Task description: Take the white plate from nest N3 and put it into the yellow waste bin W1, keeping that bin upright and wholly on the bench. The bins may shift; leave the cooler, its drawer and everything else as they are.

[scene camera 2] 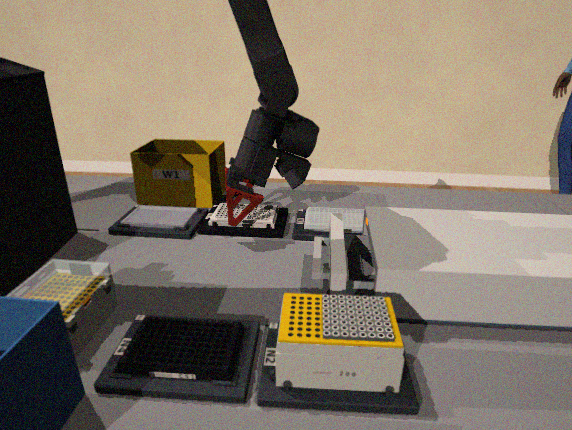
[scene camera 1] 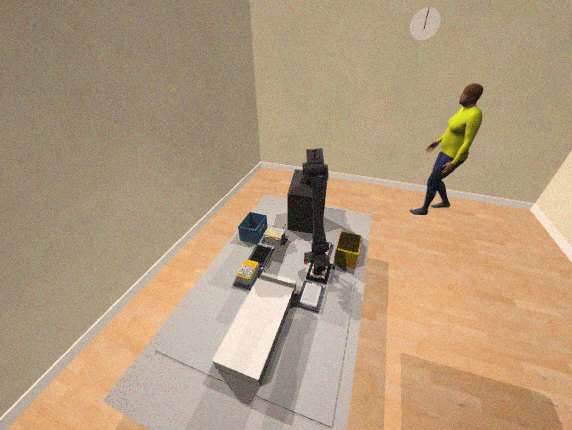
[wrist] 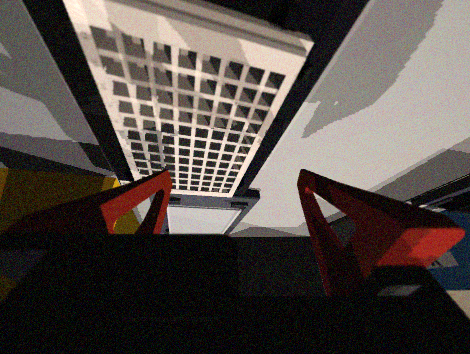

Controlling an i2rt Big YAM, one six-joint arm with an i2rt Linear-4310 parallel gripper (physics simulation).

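Places are measured from the arm's base along level axes (x back, y right, z up), in millimetres.
Pixels of known places: gripper, between the fingertips: [scene camera 2: 231, 216] [wrist: 234, 176].
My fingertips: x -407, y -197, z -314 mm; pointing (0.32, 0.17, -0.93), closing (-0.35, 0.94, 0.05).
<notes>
Behind a point stands the place of what it marks.
The white plate [scene camera 1: 317, 274] [scene camera 2: 261, 216] @[x -463, y -214, z -318 mm] [wrist: 200, 120] @[x -444, y -230, z -321 mm] with square wells sits in the black middle nest [scene camera 2: 280, 231] @[x -507, y -185, z -331 mm] [wrist: 280, 131] @[x -443, y -176, z -332 mm] of the back row; no N3 label is readable. My gripper [scene camera 1: 317, 259] @[x -407, y -197, z -314 mm] [scene camera 2: 243, 214] @[x -407, y -197, z -314 mm] [wrist: 234, 176] @[x -407, y -197, z -314 mm] is open and empty, low at the plate's end towards W1. In the wrist view the left fingertip overlaps the plate's left edge and the right fingertip is beyond its right edge. The far finger is partly hidden in the second scene view. The yellow bin W1 [scene camera 1: 347, 250] @[x -190, y -344, z -340 mm] [scene camera 2: 165, 187] @[x -227, y -283, z -300 mm] [wrist: 50, 200] @[x -327, y -333, z -316 mm] stands upright on the bench, behind the back-row nests.
Plates sit in the back nests on both sides, left [scene camera 2: 160, 218] @[x -267, y -176, z -324 mm] [wrist: 202, 220] @[x -282, y -195, z -324 mm] and right [scene camera 1: 312, 295] @[x -616, y -258, z -319 mm] [scene camera 2: 335, 220]. A long white housing [scene camera 1: 255, 325] @[x -910, y -92, z -260 mm] [scene camera 2: 475, 250] @[x -810, y -40, z -260 mm] has an upright end panel [scene camera 2: 338, 260] @[x -627, y 2, z -273 mm]. A yellow-topped rack [scene camera 2: 300, 320] @[x -598, y 140, z -271 mm], black plate [scene camera 2: 180, 347] @[x -465, y 157, z -318 mm] and blue bin [scene camera 1: 252, 228] @[x -256, y 333, z -340 mm] [scene camera 2: 35, 340] @[x -384, y 259, z -236 mm] stand opposite.
</notes>
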